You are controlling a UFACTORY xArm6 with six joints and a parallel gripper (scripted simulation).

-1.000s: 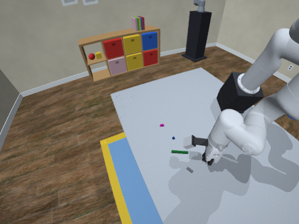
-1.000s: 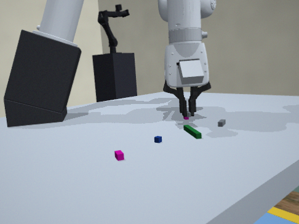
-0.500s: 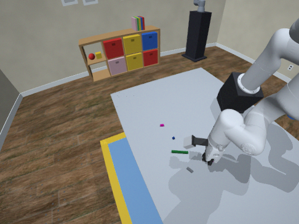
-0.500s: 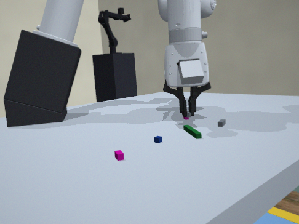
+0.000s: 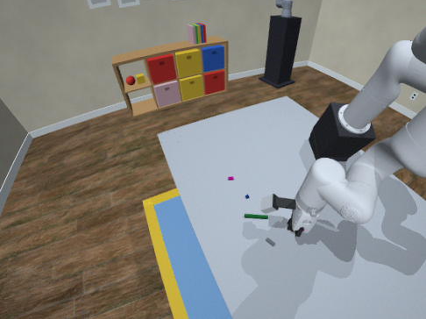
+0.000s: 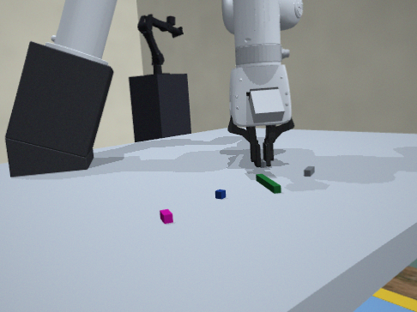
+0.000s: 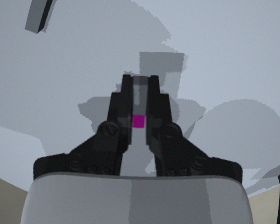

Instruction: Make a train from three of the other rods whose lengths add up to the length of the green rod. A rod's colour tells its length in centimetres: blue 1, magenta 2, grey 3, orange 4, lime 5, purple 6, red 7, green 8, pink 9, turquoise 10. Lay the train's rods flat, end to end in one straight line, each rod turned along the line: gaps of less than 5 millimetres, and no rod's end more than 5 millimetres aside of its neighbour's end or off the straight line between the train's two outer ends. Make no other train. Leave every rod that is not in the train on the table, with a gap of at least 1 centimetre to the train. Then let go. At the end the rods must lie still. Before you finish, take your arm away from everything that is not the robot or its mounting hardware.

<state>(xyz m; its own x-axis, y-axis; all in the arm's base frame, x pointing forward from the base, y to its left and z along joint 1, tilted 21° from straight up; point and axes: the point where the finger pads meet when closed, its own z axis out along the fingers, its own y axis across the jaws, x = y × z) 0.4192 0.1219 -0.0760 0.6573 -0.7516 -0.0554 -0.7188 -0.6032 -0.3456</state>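
My gripper is now 10 cm to the left of the green rod, 7 cm short of it and 2 cm above it. The rest, counted from my hand: blue rod (18 cm to the right, 5 cm ahead, 2 cm below).
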